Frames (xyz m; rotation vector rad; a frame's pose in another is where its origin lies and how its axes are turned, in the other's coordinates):
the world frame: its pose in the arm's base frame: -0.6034 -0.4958 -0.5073 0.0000 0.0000 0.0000
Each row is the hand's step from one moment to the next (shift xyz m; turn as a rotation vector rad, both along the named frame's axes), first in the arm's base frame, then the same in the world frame.
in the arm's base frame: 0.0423 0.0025 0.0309 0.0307 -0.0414 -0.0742
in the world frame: 0.0423 0.0025 0.0309 0.0307 -0.0414 -0.0742
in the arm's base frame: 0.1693 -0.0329 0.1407 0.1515 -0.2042 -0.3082
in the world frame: 0.1693 -0.0329 0.1407 0.1515 -0.2042 -0.3082
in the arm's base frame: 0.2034 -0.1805 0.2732 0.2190 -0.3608 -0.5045
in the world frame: 0.2034 -0.1805 0.2732 0.2190 -0.3608 -0.5045
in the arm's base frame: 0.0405 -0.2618 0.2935 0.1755 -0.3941 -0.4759
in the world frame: 0.0405 -0.2618 0.2935 0.1755 -0.3941 -0.4759
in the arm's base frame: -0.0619 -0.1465 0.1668 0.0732 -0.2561 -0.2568
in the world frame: -0.0619 -0.1465 0.1668 0.0732 -0.2561 -0.2568
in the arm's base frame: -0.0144 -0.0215 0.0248 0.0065 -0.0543 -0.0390
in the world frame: -0.0144 -0.0215 0.0248 0.0065 -0.0543 -0.0390
